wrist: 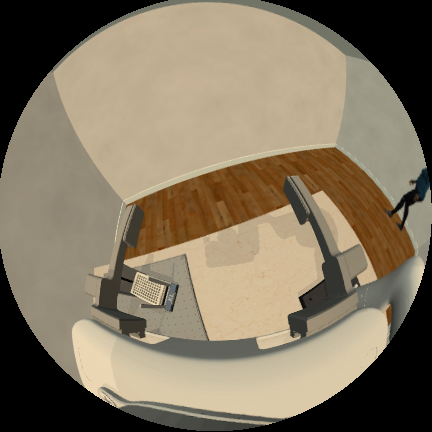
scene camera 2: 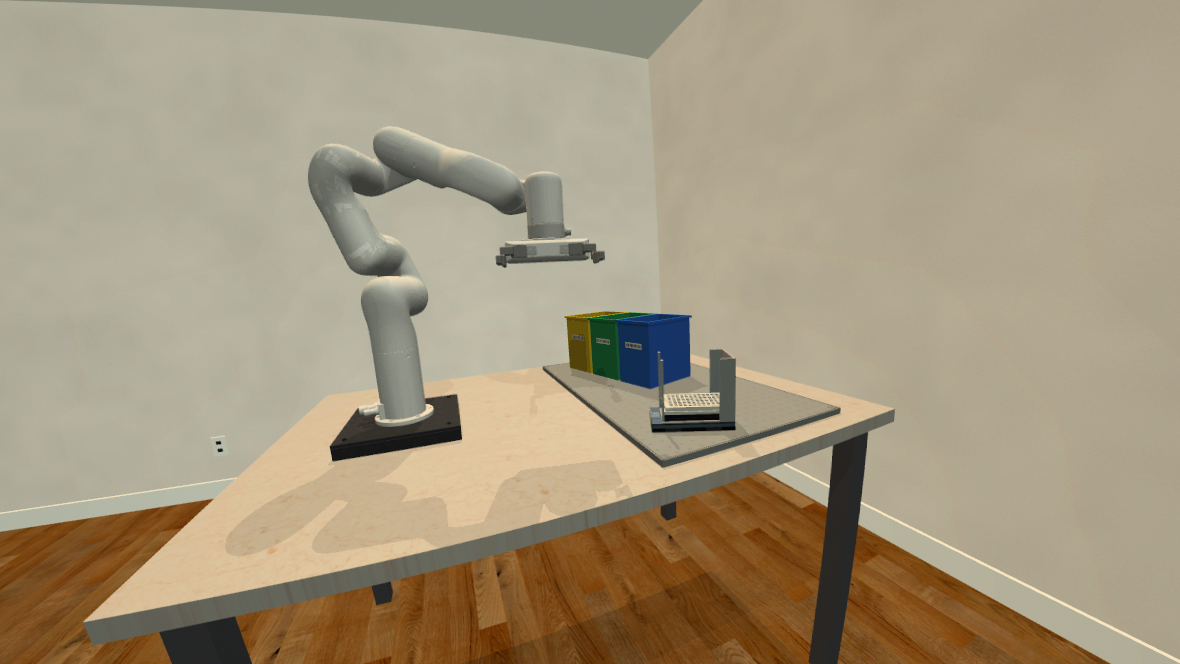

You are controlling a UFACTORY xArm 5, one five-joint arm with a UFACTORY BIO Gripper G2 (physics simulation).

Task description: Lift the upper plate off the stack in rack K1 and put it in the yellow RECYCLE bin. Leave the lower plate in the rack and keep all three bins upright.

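Frame: origin at the arm's base, x left, y back, z up, level; centimetres.
Seen in the pictures: hand, tool point: [wrist: 207,212] [scene camera 2: 550,259]; arm's base, link origin: [scene camera 2: 405,416].
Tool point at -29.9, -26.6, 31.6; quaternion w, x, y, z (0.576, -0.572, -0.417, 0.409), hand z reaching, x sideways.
Offsets run from my tool point to a thing's top centre, as dx, dy, dz. Level surfaces: height alone.
The white upper plate @(-4.8, -26.6, -28.7) [scene camera 2: 691,403] [wrist: 148,289] lies flat in rack K1 @(-4.2, -25.8, -19.5) [scene camera 2: 727,389] [wrist: 171,298], between its upright parts. A dark layer shows below the upper plate in the scene view; whether it is the lower plate I cannot tell. The yellow bin @(+52.6, -35.6, -15.5) [scene camera 2: 579,355] stands upright at the left end of the bin row in the scene view. My gripper [scene camera 2: 549,259] [wrist: 215,212] is open and empty, level, and high above the table. It is well above the bins and to the left of the rack in the scene view.
A green bin @(+39.6, -38.0, -15.5) [scene camera 2: 605,356] and a blue bin @(+26.7, -40.3, -15.5) [scene camera 2: 635,365] stand upright beside the yellow one, on a grey perforated mat @(dz -33.4) [scene camera 2: 767,406] [wrist: 187,300]. The blue bin is nearest the rack. The black robot base [scene camera 2: 441,425] [wrist: 312,295] stands on the pale table @(dz -34.7) [scene camera 2: 511,429] [wrist: 235,295].
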